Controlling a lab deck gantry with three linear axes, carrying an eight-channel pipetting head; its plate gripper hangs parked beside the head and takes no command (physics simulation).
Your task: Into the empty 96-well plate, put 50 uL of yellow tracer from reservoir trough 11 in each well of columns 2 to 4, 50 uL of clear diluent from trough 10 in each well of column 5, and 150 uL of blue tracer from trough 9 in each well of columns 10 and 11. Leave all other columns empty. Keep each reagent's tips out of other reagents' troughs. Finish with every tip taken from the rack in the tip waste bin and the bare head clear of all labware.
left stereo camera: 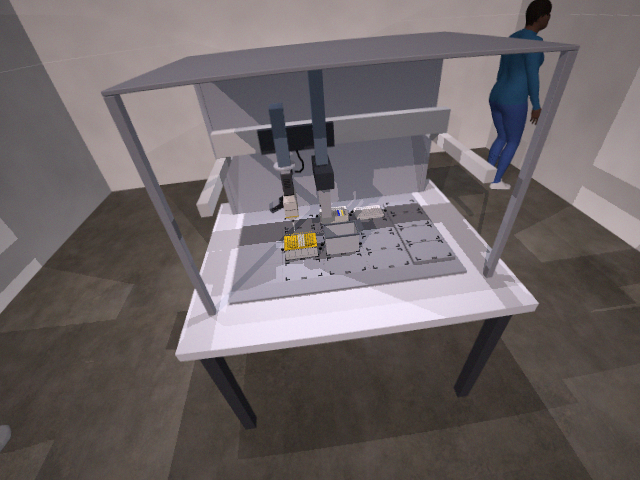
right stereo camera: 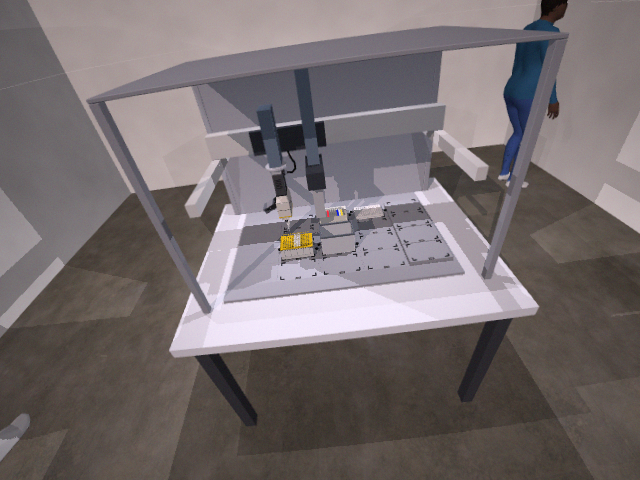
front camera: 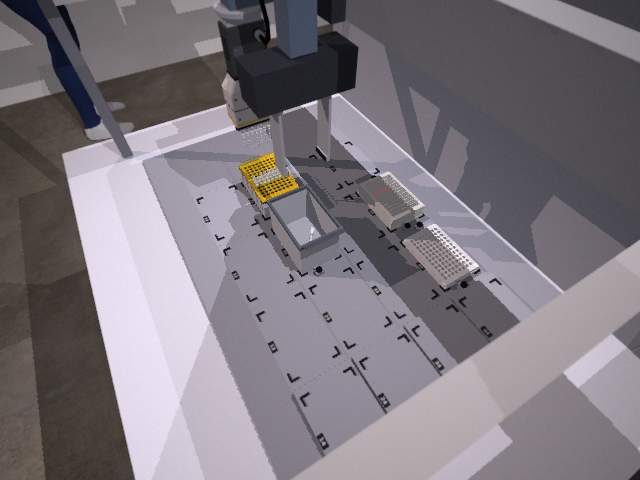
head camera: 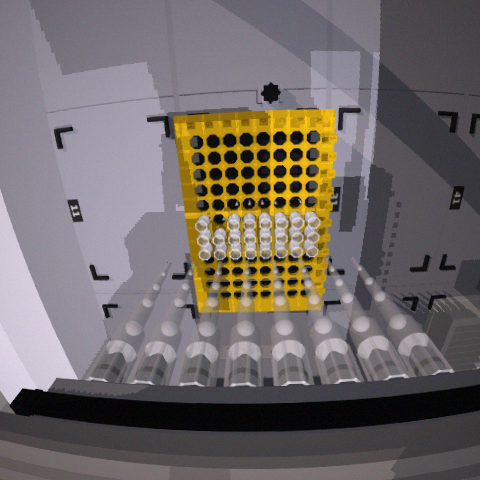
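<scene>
The pipetting head [front camera: 248, 108] [left stereo camera: 290, 206] [right stereo camera: 283, 206] carries eight clear tips [head camera: 245, 327], with no colour visible in them. They hang above the yellow tip rack [front camera: 282, 190] [head camera: 187, 200] [left stereo camera: 300, 241] [right stereo camera: 296, 241]. Clear tips stand in rack columns 6 to 8; hole G6 is empty, as are the other columns. The grey waste bin [front camera: 320, 252] [left stereo camera: 342, 245] [right stereo camera: 338, 245] has a clear tip inside. The reservoir [front camera: 400, 219] [right stereo camera: 325, 219] shows red and blue in the right stereo view. The 96-well plate's [front camera: 442, 258] [left stereo camera: 369, 212] [right stereo camera: 369, 211] contents are unreadable. The parked gripper [front camera: 303, 165] is open, its fingers apart.
The waste bin stands beside the rack, with the reservoir and plate farther back. The gripper's long fingers hang low near the rack and bin in the front view. Frame posts [left stereo camera: 155, 196] [right stereo camera: 149, 201] stand at the table's left. A person [left stereo camera: 516, 87] [right stereo camera: 527, 82] stands behind the table.
</scene>
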